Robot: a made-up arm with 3 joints. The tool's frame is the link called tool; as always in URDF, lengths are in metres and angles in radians. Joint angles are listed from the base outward. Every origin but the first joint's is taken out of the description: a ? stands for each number. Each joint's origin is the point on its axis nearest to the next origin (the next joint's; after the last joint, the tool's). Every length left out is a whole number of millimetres.
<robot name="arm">
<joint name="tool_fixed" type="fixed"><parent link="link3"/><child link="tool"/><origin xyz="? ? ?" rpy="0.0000 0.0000 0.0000"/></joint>
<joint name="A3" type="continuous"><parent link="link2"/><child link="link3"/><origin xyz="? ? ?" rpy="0.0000 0.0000 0.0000"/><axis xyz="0 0 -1"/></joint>
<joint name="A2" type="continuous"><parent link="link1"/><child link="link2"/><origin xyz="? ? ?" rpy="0.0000 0.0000 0.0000"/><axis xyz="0 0 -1"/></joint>
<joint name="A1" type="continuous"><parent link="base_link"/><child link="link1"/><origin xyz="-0.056 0.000 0.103" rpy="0.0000 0.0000 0.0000"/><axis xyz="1 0 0"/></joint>
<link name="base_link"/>
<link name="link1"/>
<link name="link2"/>
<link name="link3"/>
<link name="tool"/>
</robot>
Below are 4 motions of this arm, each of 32 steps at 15 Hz.
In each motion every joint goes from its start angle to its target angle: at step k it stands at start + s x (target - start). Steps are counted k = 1, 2, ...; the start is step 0. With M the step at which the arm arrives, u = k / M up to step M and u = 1 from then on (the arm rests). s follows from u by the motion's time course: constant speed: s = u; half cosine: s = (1 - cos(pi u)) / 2; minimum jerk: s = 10 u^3 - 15 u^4 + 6 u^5.
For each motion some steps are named. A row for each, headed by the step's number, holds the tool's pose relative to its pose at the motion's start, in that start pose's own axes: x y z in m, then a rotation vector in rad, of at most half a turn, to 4 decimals.
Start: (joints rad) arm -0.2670 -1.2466 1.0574
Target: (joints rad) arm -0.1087 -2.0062 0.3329
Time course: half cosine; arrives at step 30
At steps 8, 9, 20, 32:
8: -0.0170 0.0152 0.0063 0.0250 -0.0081 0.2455
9: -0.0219 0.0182 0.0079 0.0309 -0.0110 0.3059
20: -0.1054 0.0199 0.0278 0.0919 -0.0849 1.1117
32: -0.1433 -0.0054 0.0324 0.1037 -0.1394 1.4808

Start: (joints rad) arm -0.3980 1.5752 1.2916
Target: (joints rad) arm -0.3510 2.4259 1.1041
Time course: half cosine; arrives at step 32
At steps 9, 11, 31, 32:
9: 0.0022 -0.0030 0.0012 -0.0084 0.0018 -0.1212
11: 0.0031 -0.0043 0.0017 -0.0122 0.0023 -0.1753
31: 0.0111 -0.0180 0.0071 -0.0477 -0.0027 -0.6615
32: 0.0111 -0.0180 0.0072 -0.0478 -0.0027 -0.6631

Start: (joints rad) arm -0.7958 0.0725 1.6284
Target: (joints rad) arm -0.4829 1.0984 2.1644
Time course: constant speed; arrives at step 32
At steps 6, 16, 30, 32:
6: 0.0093 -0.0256 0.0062 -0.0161 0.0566 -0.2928
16: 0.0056 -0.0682 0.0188 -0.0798 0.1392 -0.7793
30: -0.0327 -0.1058 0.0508 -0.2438 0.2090 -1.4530
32: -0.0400 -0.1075 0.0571 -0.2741 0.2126 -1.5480

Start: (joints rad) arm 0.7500 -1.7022 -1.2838
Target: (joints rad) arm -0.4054 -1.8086 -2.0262
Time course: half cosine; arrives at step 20
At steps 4, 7, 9, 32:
4: -0.0050 0.0001 -0.0065 0.1096 0.0127 0.0810
7: -0.0165 0.0000 -0.0154 0.3159 0.0126 0.2298
9: -0.0279 -0.0013 -0.0203 0.4898 -0.0115 0.3509
32: -0.0836 -0.0254 -0.0364 1.1448 -0.3154 0.7500

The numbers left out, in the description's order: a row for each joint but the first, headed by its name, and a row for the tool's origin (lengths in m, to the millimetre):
tool: 0.120 0.067 0.000
A3: -0.057 0.056 0.000
A2: 0.000 0.176 0.093

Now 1 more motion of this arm.
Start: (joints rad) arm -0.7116 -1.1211 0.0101
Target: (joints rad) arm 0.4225 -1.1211 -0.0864
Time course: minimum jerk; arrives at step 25
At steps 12, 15, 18, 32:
12: -0.0793 -0.0324 0.1307 0.2223 -0.4752 0.0436
15: -0.1358 -0.0572 0.1731 0.3205 -0.7048 0.0625
18: -0.1879 -0.0803 0.1955 0.3973 -0.8940 0.0765
32: -0.2299 -0.0991 0.2046 0.4538 -1.0398 0.0859

